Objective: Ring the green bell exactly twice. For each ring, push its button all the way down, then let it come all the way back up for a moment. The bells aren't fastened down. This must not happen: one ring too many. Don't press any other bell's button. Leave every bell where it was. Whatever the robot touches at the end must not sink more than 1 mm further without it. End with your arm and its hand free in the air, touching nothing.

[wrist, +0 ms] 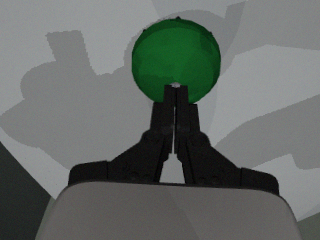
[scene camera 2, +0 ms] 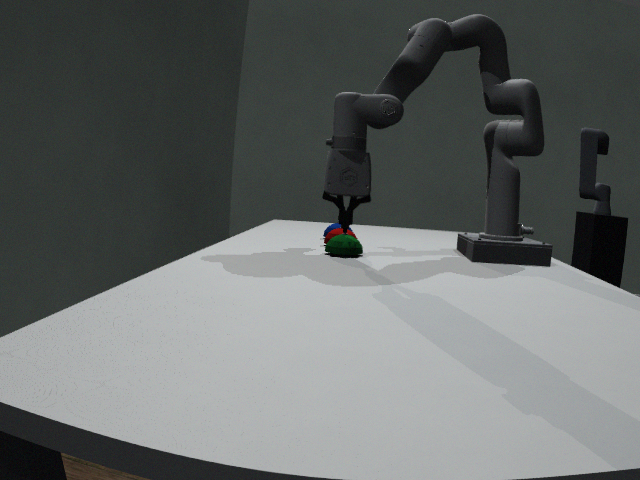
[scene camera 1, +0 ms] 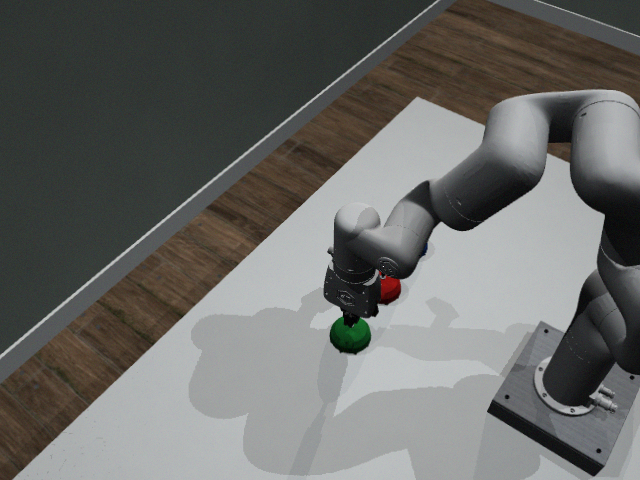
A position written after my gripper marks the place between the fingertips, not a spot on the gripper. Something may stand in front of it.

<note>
I see my gripper (scene camera 2: 345, 228) and a green bell (scene camera 1: 348, 340).
The green bell also shows in the wrist view (wrist: 175, 52) and in scene camera 2 (scene camera 2: 348, 246). My gripper also shows in the wrist view (wrist: 174, 100) and in scene camera 1 (scene camera 1: 351, 321).
</note>
